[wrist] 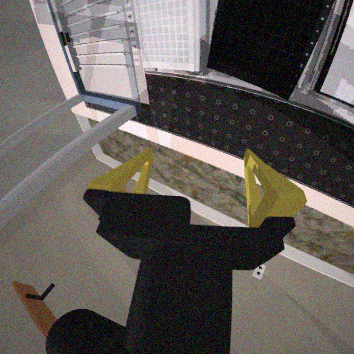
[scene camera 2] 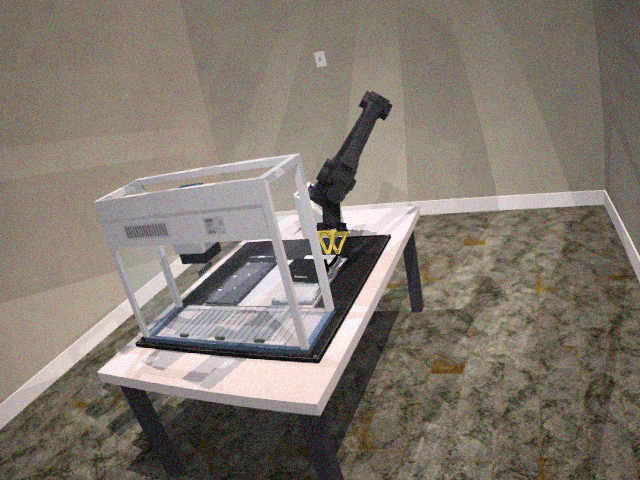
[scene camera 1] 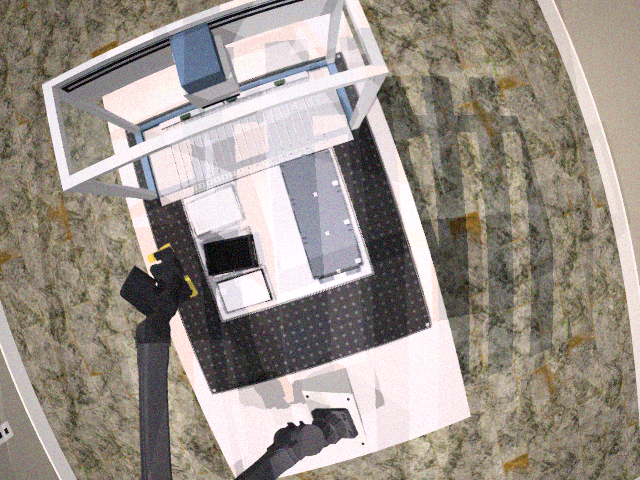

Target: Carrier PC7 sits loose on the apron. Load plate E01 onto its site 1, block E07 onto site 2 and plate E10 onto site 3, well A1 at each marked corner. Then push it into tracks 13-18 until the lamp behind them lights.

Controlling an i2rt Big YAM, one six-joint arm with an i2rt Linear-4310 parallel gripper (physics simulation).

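Places are measured from the arm's base along level axes (x back, y down, z right), in millimetres.
Pixels of known places: gripper, between the fingertips: (wrist: 196, 151) (scene camera 2: 333, 254) (scene camera 1: 176, 260); arm's base, origin of its link: (scene camera 2: 317, 198) (scene camera 1: 336, 421).
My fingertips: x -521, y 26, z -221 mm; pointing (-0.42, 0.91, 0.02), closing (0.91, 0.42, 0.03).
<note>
Ahead of a thing's pixels: the offset from my fingertips to its middle. "pt": to the spot under its first point. Level surfaces: height alone.
The carrier @[dx +26, dy +91, dz +373 mm] (scene camera 1: 323, 222) (scene camera 2: 240, 284), a long grey-blue tray with small white marks, lies in the pale apron area; its sites show no plates on them. Beside it, in a row, are a white gridded plate @[dx -86, dy +87, dz +116 mm] (scene camera 1: 214, 209) (scene camera 2: 295, 293) (wrist: 167, 32), a black block @[dx +37, dy +70, dz +121 mm] (scene camera 1: 230, 254) (scene camera 2: 305, 270) (wrist: 270, 40) and a white dark-rimmed plate @[dx +136, dy +87, dz +117 mm] (scene camera 1: 244, 290) (wrist: 343, 70). Their labels cannot be read. My gripper (scene camera 1: 176, 269) (scene camera 2: 333, 252) (wrist: 196, 151) is open and empty, outward of the row near the table's side edge. The track deck (scene camera 1: 248, 135) (scene camera 2: 232, 322) (wrist: 102, 47) lies under the frame.
A white gantry frame (scene camera 1: 382, 70) (scene camera 2: 284, 258) stands over the tracks, with a blue-and-grey head @[pt dx -304, dy -354, dz +265 mm] (scene camera 1: 199, 56) hanging inside it. One of its posts crosses the left of the wrist view. A dotted black mat @[dy +105 mm] (scene camera 1: 310, 320) (scene camera 2: 361, 258) (wrist: 225, 110) surrounds the apron on the table @[dy +118 mm] (scene camera 1: 423, 372) (scene camera 2: 217, 382).
</note>
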